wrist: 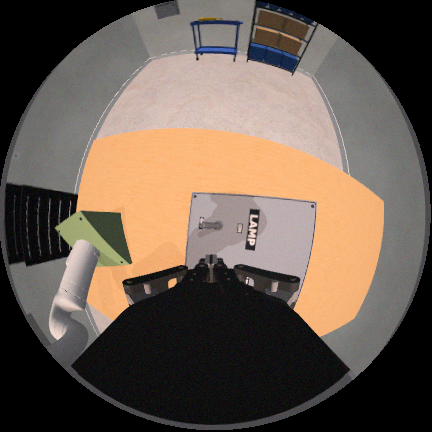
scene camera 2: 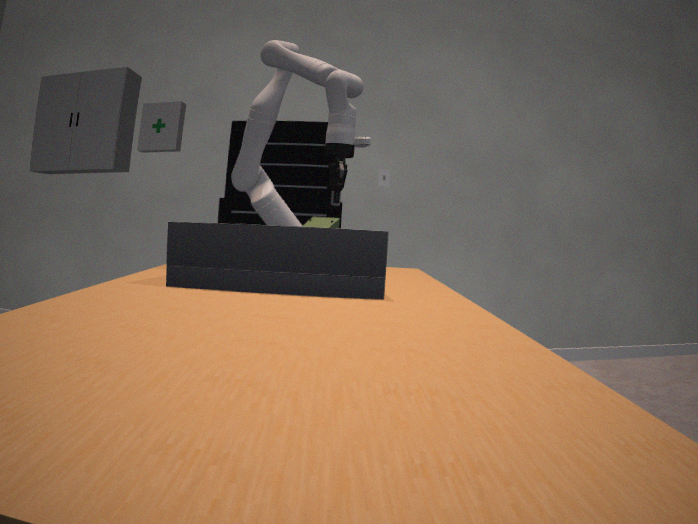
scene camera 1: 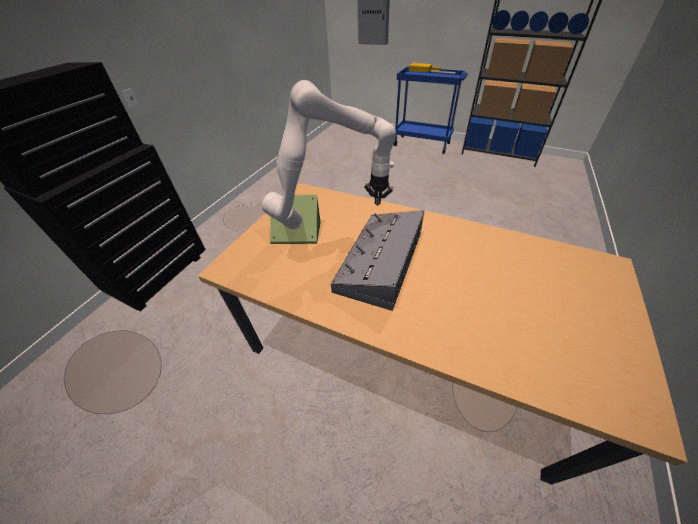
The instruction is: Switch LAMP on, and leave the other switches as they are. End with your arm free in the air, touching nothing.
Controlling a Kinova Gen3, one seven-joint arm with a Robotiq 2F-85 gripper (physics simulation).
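Seen in the pictures: gripper, fingertip midpoint: [wrist: 210,261] [scene camera 2: 335,205] [scene camera 1: 377,204]; arm's base at its link origin: [wrist: 88,248] [scene camera 1: 293,220].
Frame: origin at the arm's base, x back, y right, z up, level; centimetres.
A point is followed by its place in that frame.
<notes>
The grey sloped switch panel [scene camera 1: 396,251] {x -55.9, y 4.1, z 4.6 cm} [scene camera 2: 276,253] {x -60.3, y -2.8, z 0.2 cm} [wrist: 287,240] {x -53.3, y -17.7, z 4.4 cm} stands on the table. The LAMP switch lever [scene camera 1: 377,218] {x -38.1, y -17.0, z 1.5 cm} [wrist: 210,225] {x -37.9, y -17.5, z 2.6 cm} is at the panel's far end in scene camera 1. It leans toward its OFF label, which it partly covers in the wrist view, and away from the ON label [wrist: 240,228] {x -43.9, y -18.1, z 1.2 cm}. The LAMP nameplate [wrist: 252,229] {x -46.2, y -18.4, z 2.0 cm} lies beyond ON. Several other levers lean the same way in scene camera 1. My gripper [scene camera 1: 378,201] {x -39.2, y -13.8, z 11.6 cm} [scene camera 2: 336,200] {x -39.2, y -13.8, z 11.6 cm} [wrist: 210,261] {x -39.2, y -13.8, z 11.6 cm} is shut and empty, pointing down above the LAMP end, apart from the lever. Scene camera 2 shows the panel's back; the levers are hidden.
The arm's base stands on a green block [scene camera 1: 307,225] {x -7.4, y -1.2, z -1.8 cm} [scene camera 2: 321,222] {x 1.9, y -7.6, z 6.8 cm} [wrist: 75,227] {x -0.3, y -7.6, z 5.9 cm} on the wooden table [scene camera 1: 507,293] {x -102.2, y -6.0, z -8.8 cm} [scene camera 2: 338,394] {x -124.4, y -19.5, z -8.8 cm} [wrist: 150,160] {x -14.0, y -32.5, z -8.8 cm}, beside the panel. A black drawer cabinet [scene camera 1: 126,219] stands at the left. A blue cart [scene camera 1: 431,77] and a shelf rack stand behind the table.
</notes>
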